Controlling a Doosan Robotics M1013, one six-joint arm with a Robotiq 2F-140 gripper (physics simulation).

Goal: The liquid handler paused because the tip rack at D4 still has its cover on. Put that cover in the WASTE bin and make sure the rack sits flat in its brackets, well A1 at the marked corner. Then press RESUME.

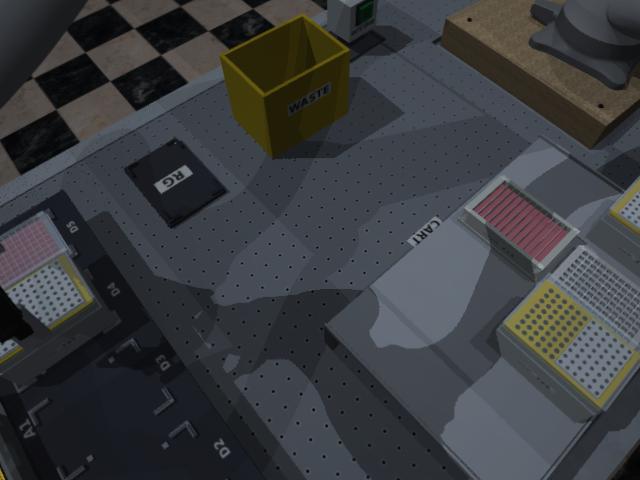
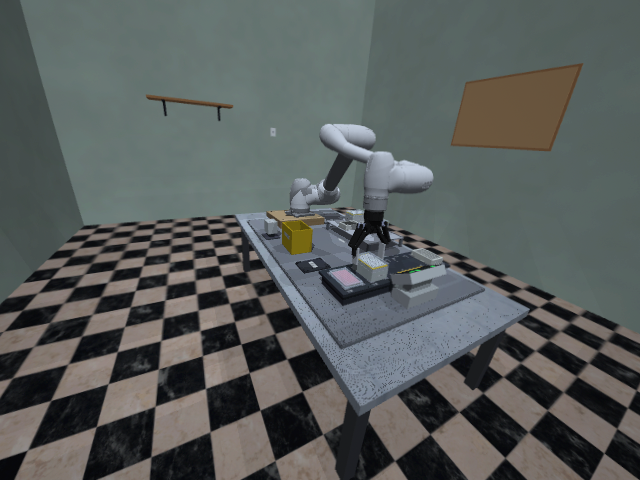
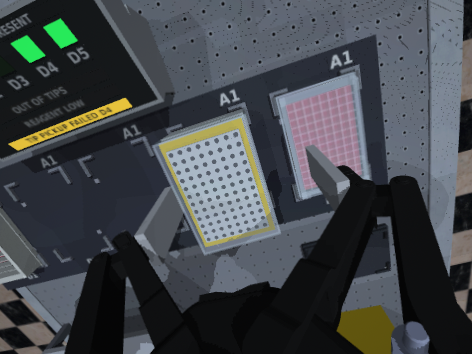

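Seen in the pictures: gripper, between the fingertips: (image 1: pixel 14 295) (image 2: pixel 367 260) (image 3: pixel 240 181); arm's base, origin of its link: (image 1: pixel 591 45) (image 2: pixel 299 214).
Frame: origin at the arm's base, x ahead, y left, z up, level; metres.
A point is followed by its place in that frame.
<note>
The tip rack at D4 (image 1: pixel 49 295) {z 0.092, x 0.937, y -0.245 m} (image 2: pixel 372 267) {z 0.090, x 1.014, y -0.303 m} (image 3: pixel 220 185) {z 0.092, x 0.970, y -0.258 m} has a yellow and white top, with a clear rim of the cover (image 3: pixel 242 242) {z 0.091, x 0.900, y -0.248 m} around its edges. It stands between the brackets; whether it sits fully flat I cannot tell. My gripper (image 2: pixel 368 252) {z 0.091, x 0.966, y -0.277 m} (image 3: pixel 240 181) {z 0.091, x 0.966, y -0.277 m} is open and empty above the rack, one finger on the D3 side, the other over the pink plate at D5. The yellow WASTE bin (image 1: pixel 248 108) {z 0.036, x 0.553, y -0.328 m} (image 2: pixel 297 238) {z 0.055, x 0.547, y -0.360 m} (image 3: pixel 367 325) {z -0.001, x 0.550, y -0.349 m} stands upright. A green button (image 1: pixel 364 11) {z 0.050, x 0.260, y -0.334 m} is on a white box (image 2: pixel 270 227) {z 0.037, x 0.283, y -0.389 m}; its label is blurred. The handler's banner (image 3: pixel 70 125) {z 0.071, x 1.084, y -0.148 m} reads "TIP PICKUP FAILED D4".
The pink plate (image 1: pixel 31 248) {z 0.032, x 0.921, y -0.370 m} (image 2: pixel 345 277) {z 0.037, x 0.953, y -0.384 m} (image 3: pixel 327 135) {z 0.037, x 0.953, y -0.378 m} sits beside the D4 rack. A black RG pad (image 1: pixel 201 188) {z -0.029, x 0.683, y -0.314 m} (image 2: pixel 305 265) {z -0.029, x 0.690, y -0.399 m} lies between deck and bin. The cart (image 1: pixel 423 304) {z 0.023, x 0.636, y 0.068 m} holds a pink-striped reservoir (image 1: pixel 522 222) {z 0.045, x 0.465, y 0.101 m} and a half-yellow tip rack (image 1: pixel 573 335) {z 0.094, x 0.591, y 0.218 m}. The robot's wooden base (image 1: pixel 516 77) {z -0.011, x 0.158, y -0.065 m} is behind.
</note>
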